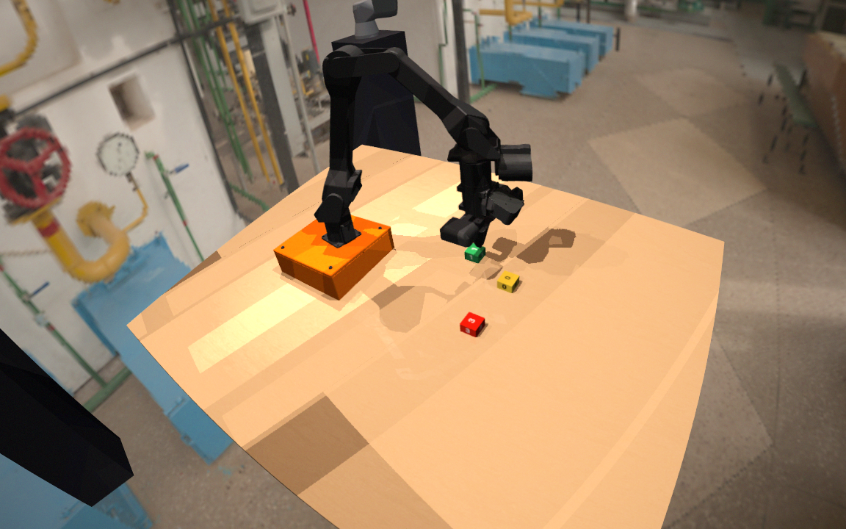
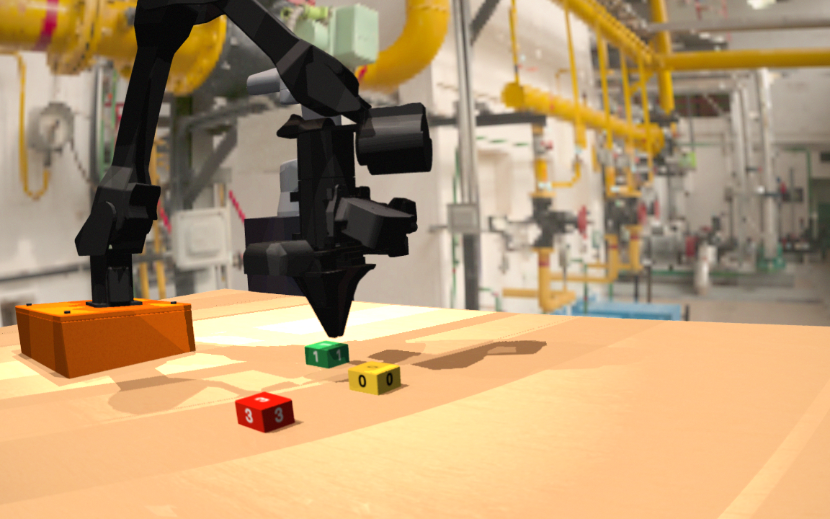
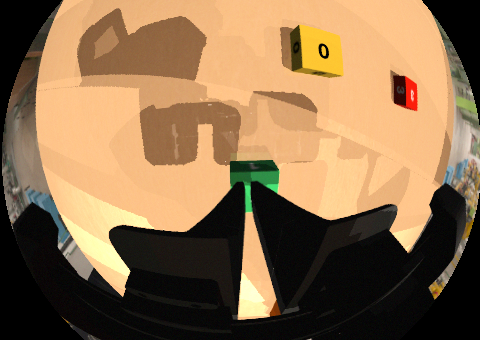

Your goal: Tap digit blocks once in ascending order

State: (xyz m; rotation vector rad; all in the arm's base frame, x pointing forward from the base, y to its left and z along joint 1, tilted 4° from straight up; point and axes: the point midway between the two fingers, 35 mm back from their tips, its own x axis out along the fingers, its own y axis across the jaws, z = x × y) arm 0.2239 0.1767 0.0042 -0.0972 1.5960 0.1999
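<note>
Now: the green block marked 1 20 mm below my gripper tip, 10 mm to the right of it and 10 mm behind it. Also, from my gripper tip: red block marked 3: 160 mm to the right, 110 mm ahead, 20 mm below; yellow block marked 0: 100 mm ahead, 30 mm to the right, 20 mm below.
</note>
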